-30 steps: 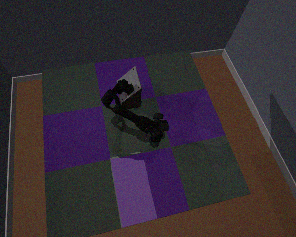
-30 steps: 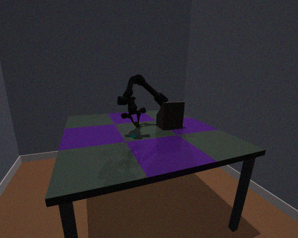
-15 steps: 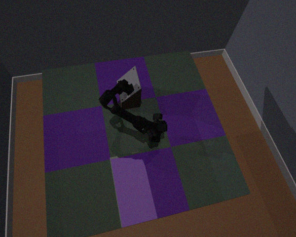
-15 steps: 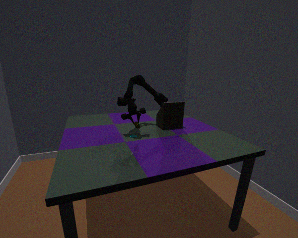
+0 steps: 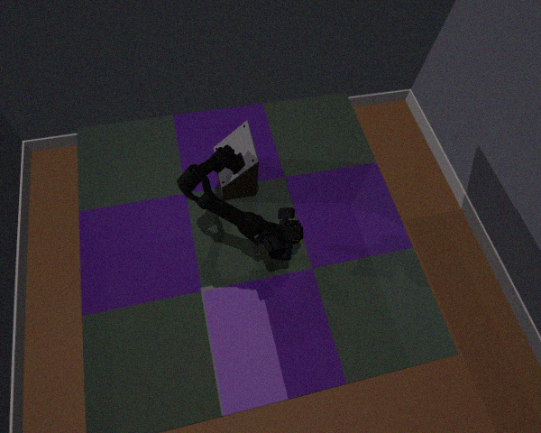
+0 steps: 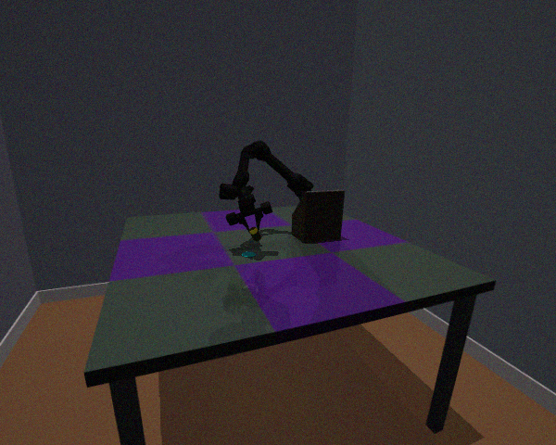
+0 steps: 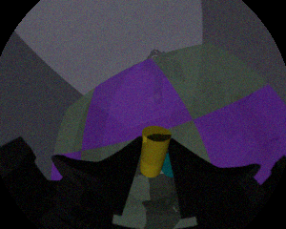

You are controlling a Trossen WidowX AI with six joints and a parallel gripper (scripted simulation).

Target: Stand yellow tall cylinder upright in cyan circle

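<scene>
My gripper tip is now 11 cm above the cyan circle, 4 cm to the left of it and 1 cm short of it. Round my gripper tip: yellow tall cylinder (2 cm below, 1 cm to the right, 1 cm behind).
</scene>
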